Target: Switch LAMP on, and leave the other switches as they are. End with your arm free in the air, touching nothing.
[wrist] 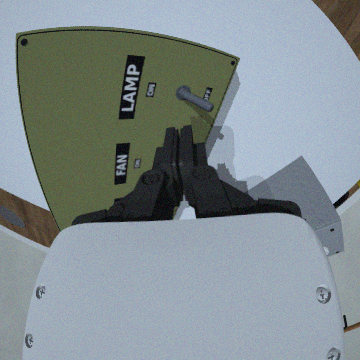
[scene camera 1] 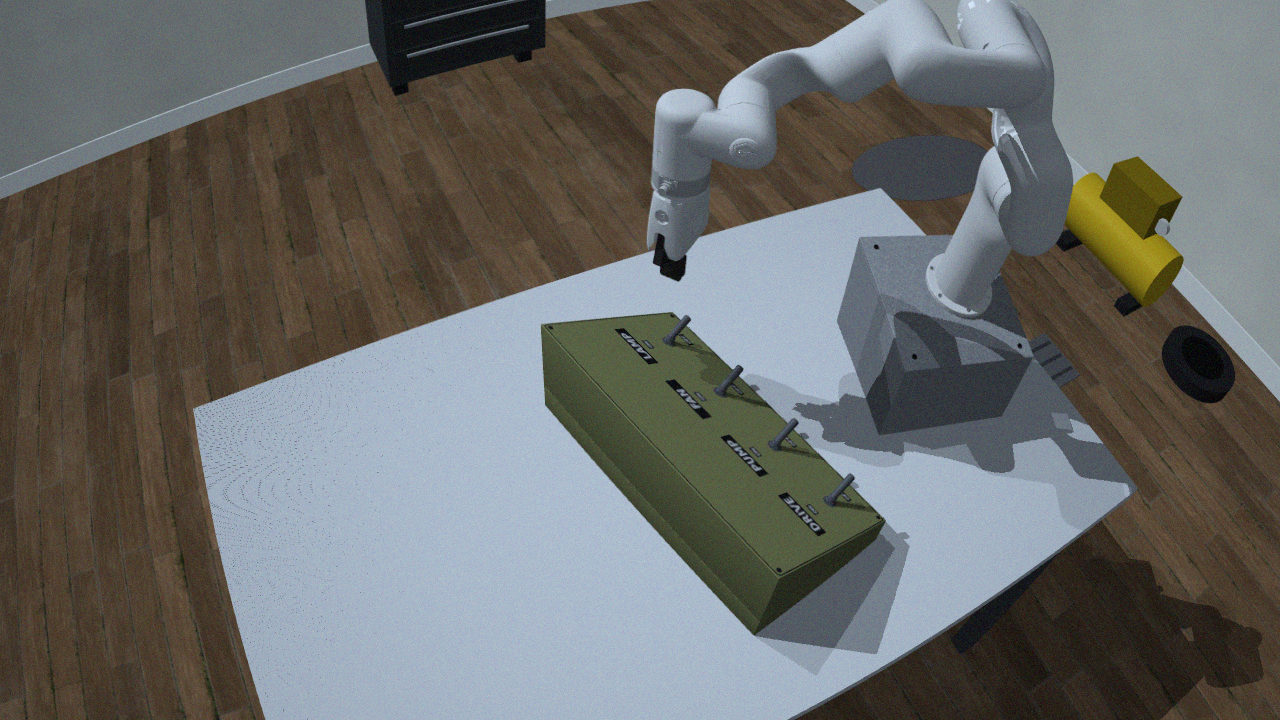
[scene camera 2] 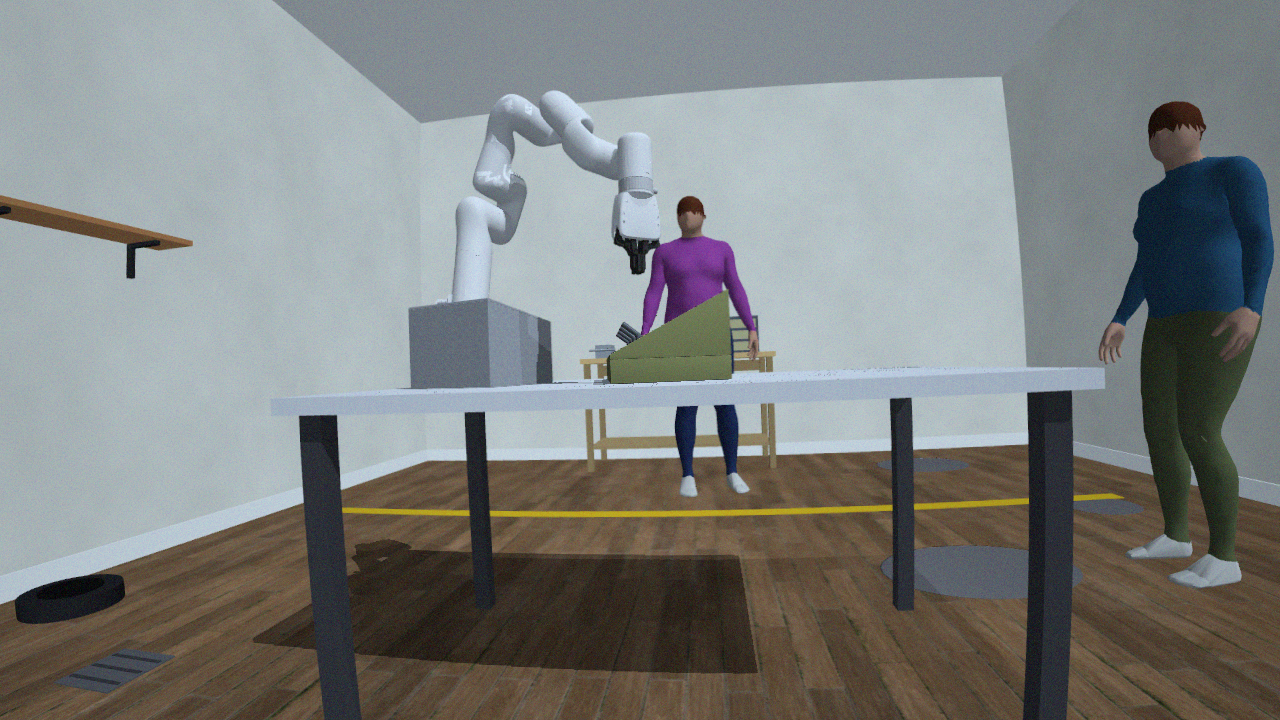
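Observation:
A green sloped switch box stands on the table. Its LAMP switch lever leans toward the OFF mark, away from the ON mark. The FAN lever, the PUMP lever and the DRIVE lever lean the same way as the LAMP lever. My gripper is shut and empty. It hangs in the air above the LAMP end of the box, apart from the levers. The FAN lever is hidden behind the gripper in the wrist view.
The white table bears the box and the grey block under the arm's base. The block stands on the lever side of the box. Two human figures stand beyond the table in scene camera 2.

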